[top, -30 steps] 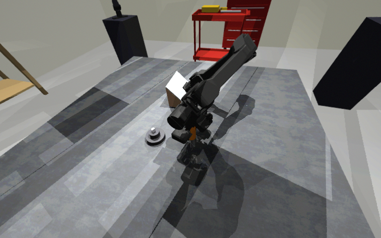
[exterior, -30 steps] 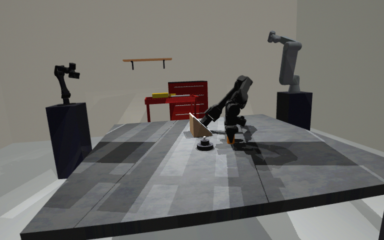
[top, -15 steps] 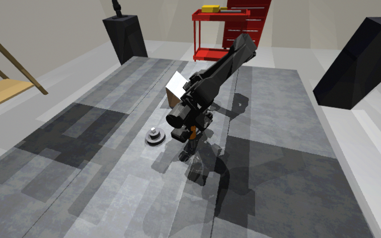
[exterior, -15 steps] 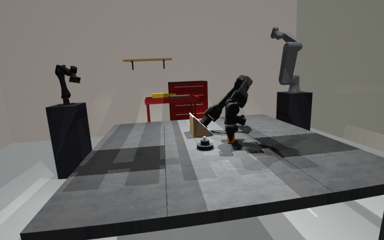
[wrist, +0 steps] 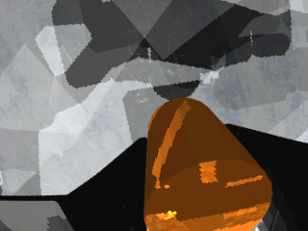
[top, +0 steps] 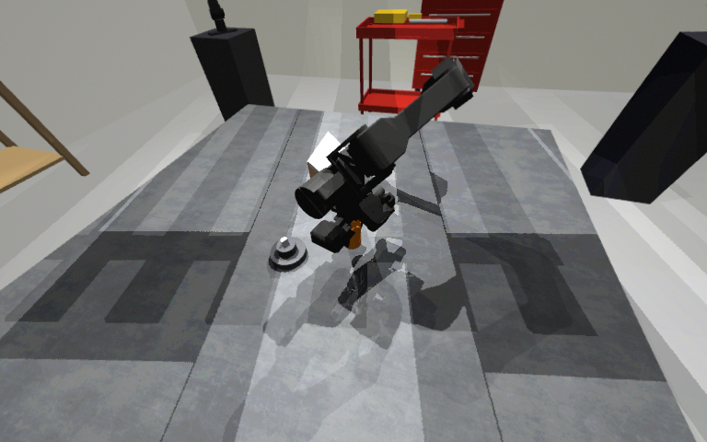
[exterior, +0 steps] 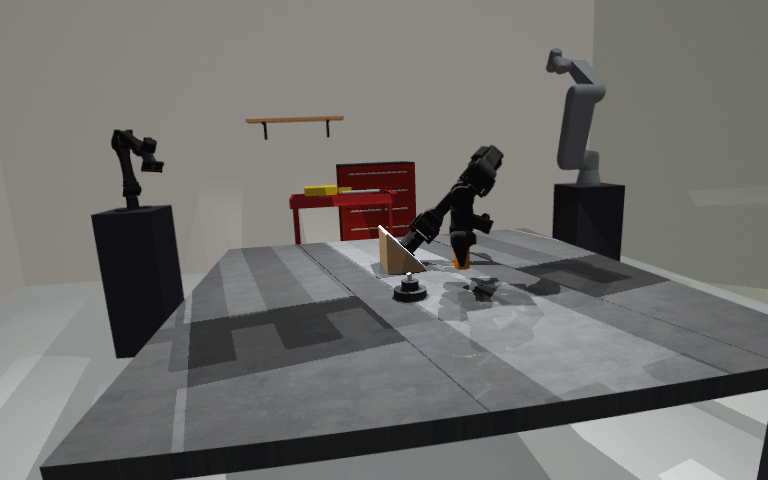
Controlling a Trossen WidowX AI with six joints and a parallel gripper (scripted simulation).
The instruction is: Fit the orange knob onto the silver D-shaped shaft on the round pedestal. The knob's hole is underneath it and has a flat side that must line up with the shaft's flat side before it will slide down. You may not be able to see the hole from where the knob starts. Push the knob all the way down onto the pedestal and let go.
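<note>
The round pedestal is 4 cm ahead of my gripper tip, 15 cm to the right of it and 3 cm below it. Also, from my gripper tip: orange knob: 3 cm above.
</note>
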